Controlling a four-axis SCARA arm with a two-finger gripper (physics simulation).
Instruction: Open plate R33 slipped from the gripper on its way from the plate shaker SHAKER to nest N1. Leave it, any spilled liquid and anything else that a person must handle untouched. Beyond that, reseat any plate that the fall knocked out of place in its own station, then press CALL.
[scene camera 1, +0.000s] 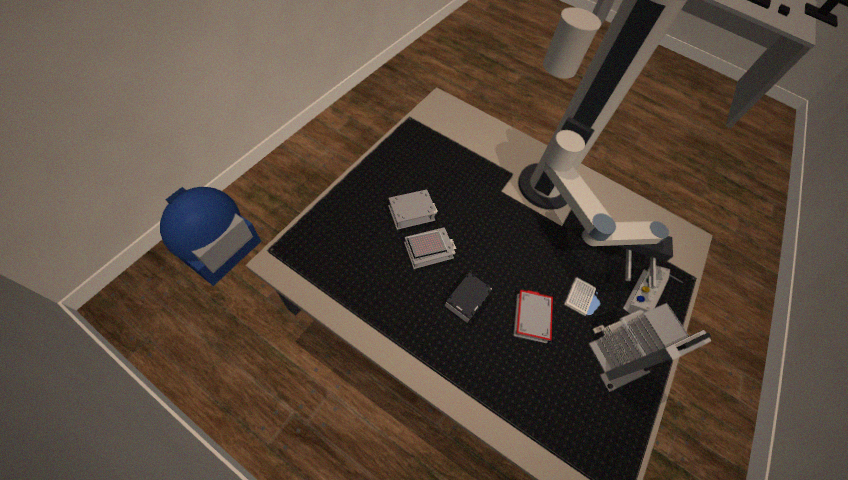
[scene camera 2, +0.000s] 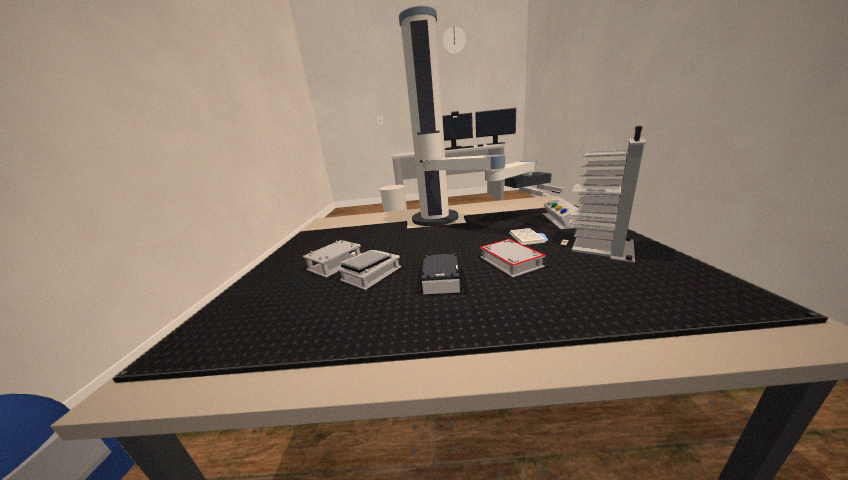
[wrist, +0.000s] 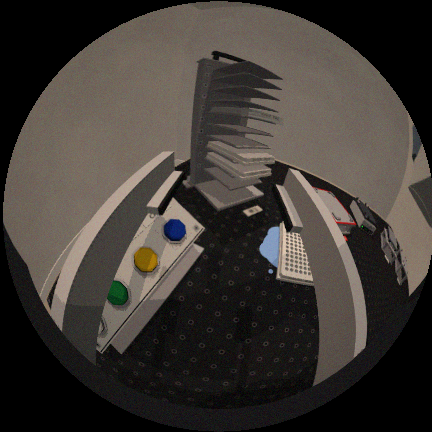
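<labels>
The gripper is visible in scene camera 1, scene camera 2 (553, 192) and the wrist view. On the gripper, (scene camera 1: 652, 278) and (wrist: 153, 178) are the same spot.
</labels>
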